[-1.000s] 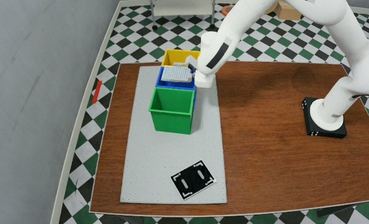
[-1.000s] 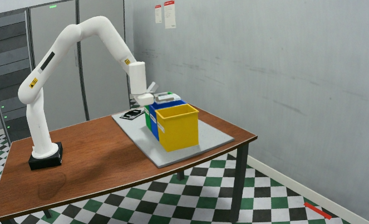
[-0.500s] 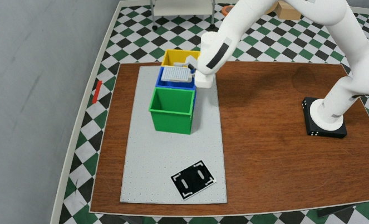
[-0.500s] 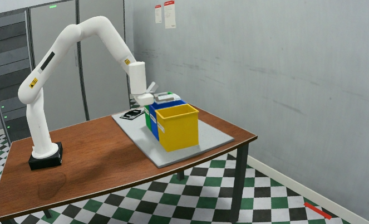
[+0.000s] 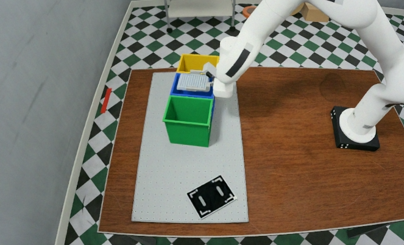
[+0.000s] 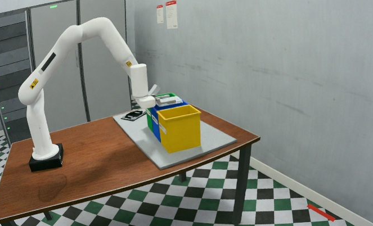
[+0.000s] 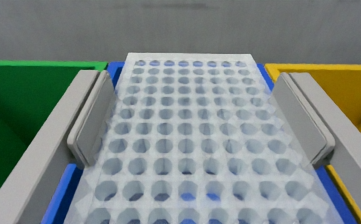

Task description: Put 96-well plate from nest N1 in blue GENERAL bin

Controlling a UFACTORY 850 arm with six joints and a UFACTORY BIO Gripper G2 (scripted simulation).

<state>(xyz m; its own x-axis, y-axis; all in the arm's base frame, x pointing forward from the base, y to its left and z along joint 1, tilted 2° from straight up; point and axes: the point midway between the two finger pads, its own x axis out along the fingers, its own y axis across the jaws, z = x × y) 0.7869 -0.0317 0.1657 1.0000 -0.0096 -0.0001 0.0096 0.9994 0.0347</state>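
The blue bin lies 120 mm below my hand. From my hand the other things lie so: white 96-well plate: 10 mm below; yellow bin: 130 mm to the right, 120 mm below; green bin: 130 mm to the left, 120 mm below.
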